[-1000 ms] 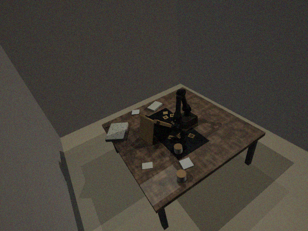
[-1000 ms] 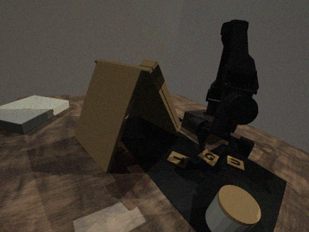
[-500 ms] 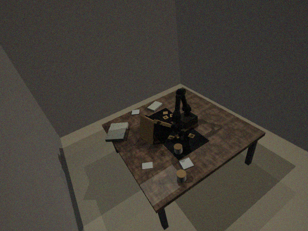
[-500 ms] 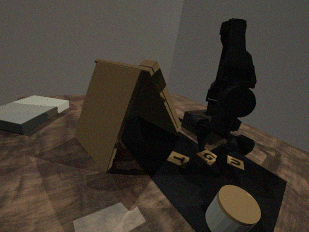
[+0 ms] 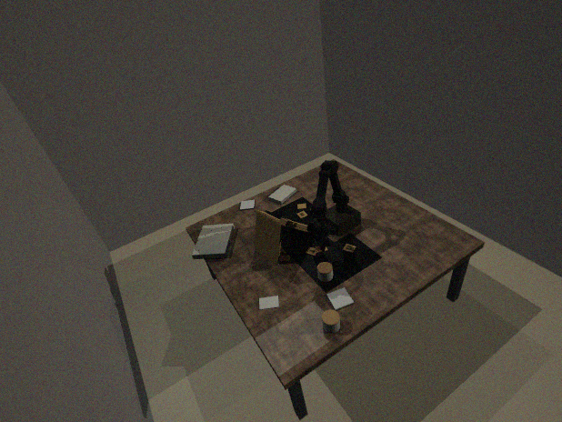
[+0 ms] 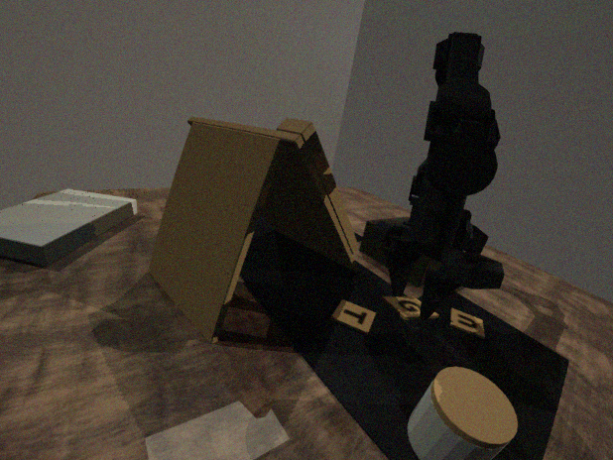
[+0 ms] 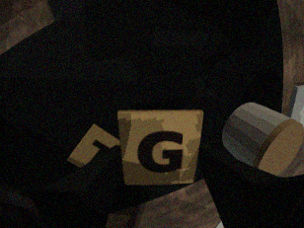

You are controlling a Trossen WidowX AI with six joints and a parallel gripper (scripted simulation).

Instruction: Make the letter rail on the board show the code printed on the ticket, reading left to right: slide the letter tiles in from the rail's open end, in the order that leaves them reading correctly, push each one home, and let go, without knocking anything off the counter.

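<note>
Right now my gripper tip is 2 cm short of the tile marked t, 7 cm to the left of it and 6 cm above it. The rest, counted from my gripper tip: tan tile marked g right at my gripper tip; white ticket 1 cm ahead, 31 cm to the right, 3 cm above; black mat 10 cm behind, 16 cm to the right, 6 cm below.
</note>
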